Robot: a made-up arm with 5 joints. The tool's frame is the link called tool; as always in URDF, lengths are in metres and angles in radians.
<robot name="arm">
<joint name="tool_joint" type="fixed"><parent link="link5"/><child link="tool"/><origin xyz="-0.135 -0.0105 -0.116" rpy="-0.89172 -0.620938 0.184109"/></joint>
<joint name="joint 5" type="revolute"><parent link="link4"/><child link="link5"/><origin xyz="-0.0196 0.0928 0.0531" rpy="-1.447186 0 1.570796"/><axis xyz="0 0 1"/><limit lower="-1.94" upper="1.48"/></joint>
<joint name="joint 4" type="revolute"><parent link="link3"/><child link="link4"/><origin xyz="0.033 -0.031 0.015" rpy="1.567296 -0.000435 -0.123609"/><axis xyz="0 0 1"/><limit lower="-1.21" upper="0.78"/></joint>
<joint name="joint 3" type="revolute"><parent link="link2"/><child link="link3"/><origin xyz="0.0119 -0.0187 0.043" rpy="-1.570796 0 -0.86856"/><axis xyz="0 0 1"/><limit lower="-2.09" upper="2.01"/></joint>
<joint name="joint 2" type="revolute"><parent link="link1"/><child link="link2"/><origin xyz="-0.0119 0.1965 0.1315" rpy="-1.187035 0.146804 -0.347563"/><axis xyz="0 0 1"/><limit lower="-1.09" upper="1.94"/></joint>
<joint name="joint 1" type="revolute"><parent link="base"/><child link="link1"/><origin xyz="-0.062 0.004 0.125" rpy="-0.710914 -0.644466 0.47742"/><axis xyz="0 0 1"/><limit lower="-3.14" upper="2.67"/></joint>
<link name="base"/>
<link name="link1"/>
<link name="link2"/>
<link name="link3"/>
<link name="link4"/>
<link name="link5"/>
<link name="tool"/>
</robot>
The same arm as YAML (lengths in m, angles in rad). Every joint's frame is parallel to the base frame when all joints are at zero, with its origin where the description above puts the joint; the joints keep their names.
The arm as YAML. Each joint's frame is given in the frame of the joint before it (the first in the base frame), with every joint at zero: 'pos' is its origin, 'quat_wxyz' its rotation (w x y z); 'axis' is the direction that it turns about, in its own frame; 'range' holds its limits. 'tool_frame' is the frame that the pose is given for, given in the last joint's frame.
length_unit: m
angle_unit: rad
joints:
  - joint: joint 1
    pos: [-0.062, 0.004, 0.125]
    quat_wxyz: [1.0, 0.0, 0.0, 0.0]
    axis: [-0.704169, 0.370384, 0.605774]
    range: [-3.14, 2.67]
  - joint: joint 2
    pos: [-0.101, 0.212, -0.03]
    quat_wxyz: [1.0, 0.0, 0.0, 0.0]
    axis: "+y"
    range: [-1.09, 1.94]
  - joint: joint 3
    pos: [-0.003, 0.043, 0.022]
    quat_wxyz: [1.0, 0.0, 0.0, 0.0]
    axis: "+x"
    range: [-2.09, 2.01]
  - joint: joint 4
    pos: [0.015, 0.031, 0.033]
    quat_wxyz: [1.0, 0.0, 0.0, 0.0]
    axis: [0.0035, 0.992364, -0.123296]
    range: [-1.21, 0.78]
  - joint: joint 5
    pos: [0.093, 0.05, -0.026]
    quat_wxyz: [1.0, 0.0, 0.0, 0.0]
    axis: "-z"
    range: [-1.94, 1.48]
tool_frame:
  pos: [-0.135, 0.011, 0.116]
  quat_wxyz: [0.382989, 0.867668, 0.050684, -0.312894]

